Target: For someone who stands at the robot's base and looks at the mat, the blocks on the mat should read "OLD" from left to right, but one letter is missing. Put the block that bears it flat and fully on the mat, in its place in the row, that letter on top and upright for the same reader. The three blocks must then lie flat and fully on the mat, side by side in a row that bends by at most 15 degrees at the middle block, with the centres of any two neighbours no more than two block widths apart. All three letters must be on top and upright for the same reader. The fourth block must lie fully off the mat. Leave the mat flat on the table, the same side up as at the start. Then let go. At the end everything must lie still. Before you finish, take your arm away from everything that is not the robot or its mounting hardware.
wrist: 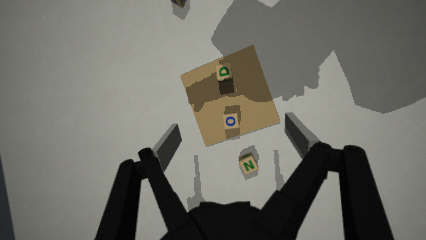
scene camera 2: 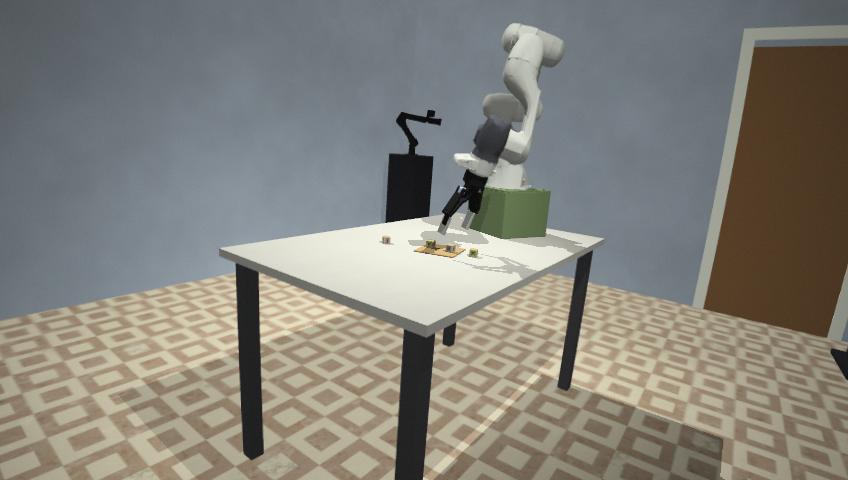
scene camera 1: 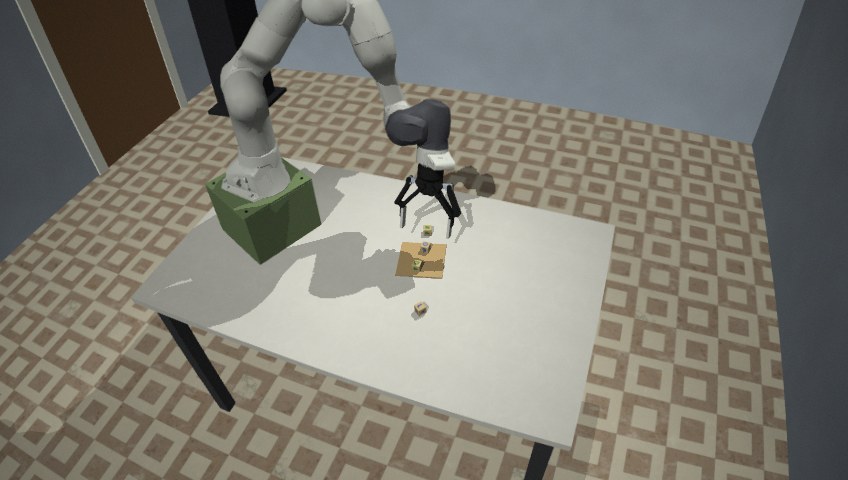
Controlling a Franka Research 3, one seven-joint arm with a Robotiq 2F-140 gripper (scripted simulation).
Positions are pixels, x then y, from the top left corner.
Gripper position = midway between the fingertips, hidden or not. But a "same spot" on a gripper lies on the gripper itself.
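Labels:
Scene camera 1 and scene camera 2 show the gripper, as does the wrist view (229, 127). On the gripper, (scene camera 1: 456, 212) and (scene camera 2: 444, 207) are the same spot.

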